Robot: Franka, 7 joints.
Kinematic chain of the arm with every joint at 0, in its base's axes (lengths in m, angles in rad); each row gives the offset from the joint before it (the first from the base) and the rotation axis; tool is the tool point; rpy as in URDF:
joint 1: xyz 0 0 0.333 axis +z
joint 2: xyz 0 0 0 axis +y
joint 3: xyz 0 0 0.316 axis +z
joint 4: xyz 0.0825 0 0 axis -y
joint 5: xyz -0.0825 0 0.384 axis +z
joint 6: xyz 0 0 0 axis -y
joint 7: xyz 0.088 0 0 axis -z
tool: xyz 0 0 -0.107 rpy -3.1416 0 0
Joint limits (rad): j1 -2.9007..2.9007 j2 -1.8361..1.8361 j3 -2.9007..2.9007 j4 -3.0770..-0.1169 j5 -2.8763..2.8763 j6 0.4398..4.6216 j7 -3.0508..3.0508
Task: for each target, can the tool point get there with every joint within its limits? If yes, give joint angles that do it. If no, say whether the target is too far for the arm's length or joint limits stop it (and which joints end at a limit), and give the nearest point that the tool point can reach.
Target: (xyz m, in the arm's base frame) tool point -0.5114 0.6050 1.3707
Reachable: no: too far | nearest point -0.3361 0.3976 1.0149 | short by 0.448 m
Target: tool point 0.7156 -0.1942 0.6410
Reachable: yes | joints -0.3217 0.5372 0.1663 -0.9684 2.3490 2.8457 -1.2644
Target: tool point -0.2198 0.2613 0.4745
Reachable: yes | joints -0.1973 0.9934 2.3953 -2.8126 -1.1368 2.6362 1.2229
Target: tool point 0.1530 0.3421 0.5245
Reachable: yes | joints 2.2525 -0.9796 -0.7923 -2.3854 -0.5979 1.6806 -0.6168
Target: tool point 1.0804 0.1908 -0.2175
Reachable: no: too far | nearest point 0.7551 0.1334 -0.0517 | short by 0.370 m
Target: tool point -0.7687 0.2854 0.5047
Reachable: yes | joints 2.4478 1.3367 1.7875 -0.6295 0.9369 3.1384 -0.6468
